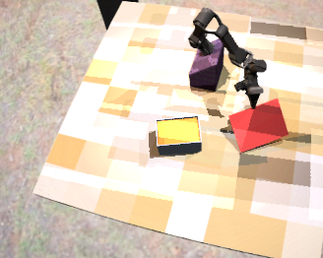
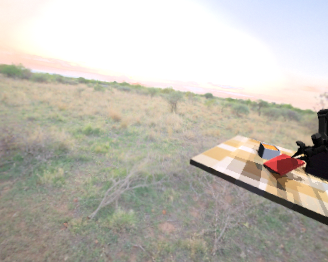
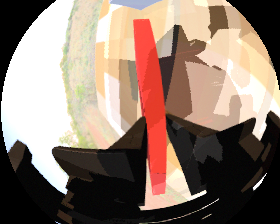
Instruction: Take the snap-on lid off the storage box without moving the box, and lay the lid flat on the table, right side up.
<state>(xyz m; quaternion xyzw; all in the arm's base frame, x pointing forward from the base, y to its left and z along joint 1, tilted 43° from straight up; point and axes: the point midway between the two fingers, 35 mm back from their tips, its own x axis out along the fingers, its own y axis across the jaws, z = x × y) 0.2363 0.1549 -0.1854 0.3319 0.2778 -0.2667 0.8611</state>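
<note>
The lid lies 50 mm ahead of my gripper tip, 40 mm to the left of it and 40 mm below it. Also, from my gripper tip: grey storage box (160 mm ahead, 300 mm to the right, 70 mm below).
</note>
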